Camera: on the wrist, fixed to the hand. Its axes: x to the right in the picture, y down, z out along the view.
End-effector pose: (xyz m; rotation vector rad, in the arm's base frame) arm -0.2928 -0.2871 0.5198 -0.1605 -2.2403 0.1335
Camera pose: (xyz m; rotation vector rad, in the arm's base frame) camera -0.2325 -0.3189 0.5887 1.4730 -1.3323 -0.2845
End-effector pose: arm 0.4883 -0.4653 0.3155 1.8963 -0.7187 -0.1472
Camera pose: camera 0.5490 -0.3902 0.3239 2.3017 1.1672 -0.4766
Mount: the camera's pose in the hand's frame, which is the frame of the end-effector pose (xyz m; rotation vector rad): 0.0104 -0.0376 -0.0887 0.3672 0.4835 -1.5047
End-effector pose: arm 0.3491 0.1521 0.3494 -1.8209 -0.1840 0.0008
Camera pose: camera 0.3633 0.0773 0.4093 -0.9153 -1.0657 -1.3330
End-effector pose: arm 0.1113 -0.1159 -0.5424 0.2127 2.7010 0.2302
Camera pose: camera 0.0604 -0.1621 -0.4741 1.8089 -2.4133 0.7027
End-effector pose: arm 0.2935 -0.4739 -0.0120 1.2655 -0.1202 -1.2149
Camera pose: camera 0.3329 -0.4170 -0.0798 1.9983 1.2145 -2.0929
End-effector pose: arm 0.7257 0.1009 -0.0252 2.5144 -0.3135 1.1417
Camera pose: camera 0.6851 0.1710 0.0280 1.6936 1.6873 0.9886
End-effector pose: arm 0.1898 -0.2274 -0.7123 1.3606 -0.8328 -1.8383
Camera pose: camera 0.2674 -0.2233 -0.7701 -2.1374 -0.2451 1.5072
